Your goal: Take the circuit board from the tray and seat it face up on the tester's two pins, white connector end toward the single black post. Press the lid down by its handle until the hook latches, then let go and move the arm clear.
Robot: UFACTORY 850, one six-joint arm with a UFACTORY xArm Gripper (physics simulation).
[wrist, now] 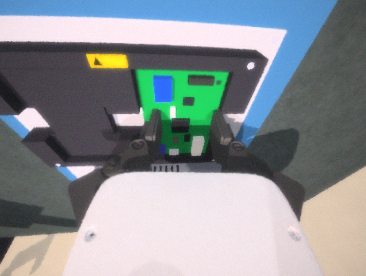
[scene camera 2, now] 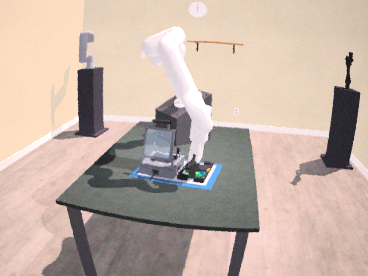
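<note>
The green circuit board [scene camera 2: 201, 174] [wrist: 204, 107] lies face up in the right compartment of the dark tray [scene camera 2: 183, 175] [wrist: 172, 58]; its white connector [wrist: 198, 145] is at the near end in the wrist view. My gripper [scene camera 2: 194, 171] [wrist: 186, 121] is partly open, its fingers over the board's two long sides. Board surface shows outside the left finger, and I see no grip on it. The grey tester [scene camera 2: 156, 169] stands left of the tray in the scene view with its lid [scene camera 2: 160, 144] raised. Its pins, black post and hook cannot be made out clearly.
A blue-bordered white mat [scene camera 2: 215, 179] [wrist: 315, 27] lies under the tray and tester on the dark green table [scene camera 2: 220, 210]. A yellow label [wrist: 108, 61] is on the tray's rim. A dark box-like block [scene camera 2: 170, 117] stands behind the tester.
</note>
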